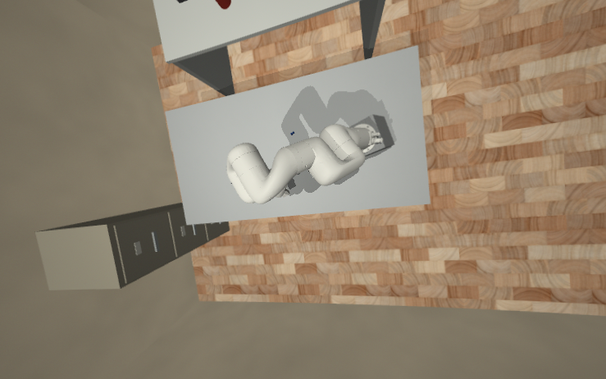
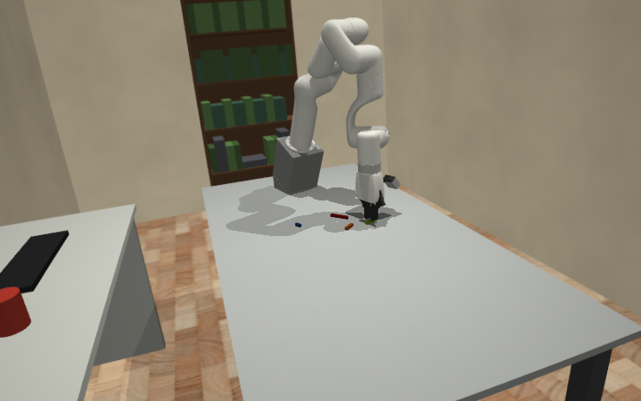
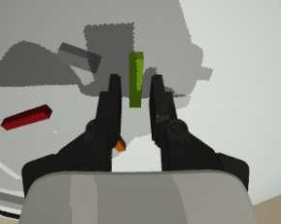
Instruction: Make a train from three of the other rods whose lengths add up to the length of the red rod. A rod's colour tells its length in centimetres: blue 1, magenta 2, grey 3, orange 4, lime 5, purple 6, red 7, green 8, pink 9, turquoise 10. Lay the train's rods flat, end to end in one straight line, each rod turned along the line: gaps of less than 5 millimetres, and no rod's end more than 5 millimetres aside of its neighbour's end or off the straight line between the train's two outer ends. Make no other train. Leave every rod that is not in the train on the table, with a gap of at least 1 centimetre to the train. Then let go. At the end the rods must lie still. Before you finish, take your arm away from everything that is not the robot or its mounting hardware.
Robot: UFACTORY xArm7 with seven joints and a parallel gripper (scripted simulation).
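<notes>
Right now the lime rod is 30 mm below my hand. The rest, counted from my hand: grey rod (50 mm behind, 30 mm below); orange rod (90 mm to the right, 30 mm below, 20 mm ahead); red rod (100 mm to the right, 80 mm behind, 30 mm below).
</notes>
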